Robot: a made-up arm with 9 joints. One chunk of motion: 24 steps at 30 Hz.
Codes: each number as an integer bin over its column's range. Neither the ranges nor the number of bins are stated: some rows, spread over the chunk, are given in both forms.
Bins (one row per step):
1: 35 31 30 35 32 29 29 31 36
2: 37 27 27 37 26 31 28 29 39
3: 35 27 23 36 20 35 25 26 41
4: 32 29 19 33 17 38 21 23 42
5: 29 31 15 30 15 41 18 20 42
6: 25 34 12 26 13 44 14 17 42
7: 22 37 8 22 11 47 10 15 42
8: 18 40 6 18 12 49 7 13 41
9: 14 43 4 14 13 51 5 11 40
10: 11 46 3 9 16 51 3 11 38
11: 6 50 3 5 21 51 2 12 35
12: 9 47 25 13 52 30 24 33 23
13: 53 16 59 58 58 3 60 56 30
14: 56 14 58 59 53 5 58 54 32
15: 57 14 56 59 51 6 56 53 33
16: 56 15 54 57 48 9 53 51 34
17: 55 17 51 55 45 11 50 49 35
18: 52 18 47 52 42 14 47 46 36
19: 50 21 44 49 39 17 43 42 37
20: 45 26 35 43 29 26 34 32 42
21: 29 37 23 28 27 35 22 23 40
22: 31 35 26 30 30 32 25 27 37
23: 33 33 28 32 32 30 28 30 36
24: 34 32 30 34 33 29 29 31 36
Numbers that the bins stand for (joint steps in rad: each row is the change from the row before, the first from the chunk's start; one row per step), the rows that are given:
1: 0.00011 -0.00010 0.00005 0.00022 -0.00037 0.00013 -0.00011 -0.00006 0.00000
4: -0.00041 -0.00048 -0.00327 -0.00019 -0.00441 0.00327 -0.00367 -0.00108 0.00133
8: -0.00286 0.00162 -0.00719 -0.00329 -0.00576 0.00711 -0.00989 -0.00235 0.00111
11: -0.00495 0.00352 -0.00810 -0.00597 -0.00333 0.00781 -0.01211 -0.00248 -0.00022
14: 0.00378 -0.00333 0.00849 0.00517 0.00530 -0.00825 0.01278 0.00286 -0.00089
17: 0.00360 -0.00276 0.00638 0.00435 0.00314 -0.00616 0.00922 0.00222 -0.00022
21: -0.00094 0.00105 -0.00206 -0.00122 -0.00171 0.00222 -0.00322 -0.00108 0.00089
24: -0.00006 0.00010 0.00005 0.00002 -0.00010 0.00013 -0.00011 -0.00006 0.00000
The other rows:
2: 0.00046 -0.00086 -0.00086 0.00063 -0.00198 0.00083 -0.00056 -0.00032 0.00067
3: 0.00011 -0.00086 -0.00206 0.00043 -0.00360 0.00222 -0.00189 -0.00070 0.00111
5: -0.00094 -0.00010 -0.00448 -0.00081 -0.00495 0.00432 -0.00500 -0.00146 0.00133
6: -0.00163 0.00048 -0.00538 -0.00163 -0.00549 0.00537 -0.00678 -0.00184 0.00133
7: -0.00216 0.00105 -0.00659 -0.00246 -0.00603 0.00641 -0.00856 -0.00210 0.00133
9: -0.00356 0.00219 -0.00779 -0.00411 -0.00549 0.00781 -0.01078 -0.00260 0.00089
10: -0.00408 0.00276 -0.00810 -0.00514 -0.00468 0.00781 -0.01167 -0.00260 0.00044
12: -0.00443 0.00295 -0.00146 -0.00432 0.00503 0.00048 -0.00233 0.00019 -0.00289
13: 0.00325 -0.00295 0.00879 0.00497 0.00665 -0.00895 0.01367 0.00311 -0.00133
15: 0.00395 -0.00333 0.00789 0.00517 0.00476 -0.00790 0.01189 0.00273 -0.00067
16: 0.00378 -0.00314 0.00729 0.00476 0.00395 -0.00686 0.01056 0.00248 -0.00044
18: 0.00308 -0.00257 0.00517 0.00373 0.00233 -0.00511 0.00789 0.00184 0.00000
19: 0.00273 -0.00200 0.00427 0.00311 0.00152 -0.00406 0.00611 0.00133 0.00022
20: 0.00186 -0.00105 0.00156 0.00187 -0.00117 -0.00092 0.00211 0.00006 0.00133
22: -0.00059 0.00067 -0.00116 -0.00081 -0.00090 0.00117 -0.00189 -0.00057 0.00022
23: -0.00024 0.00029 -0.00056 -0.00040 -0.00037 0.00048 -0.00056 -0.00019 0.00000

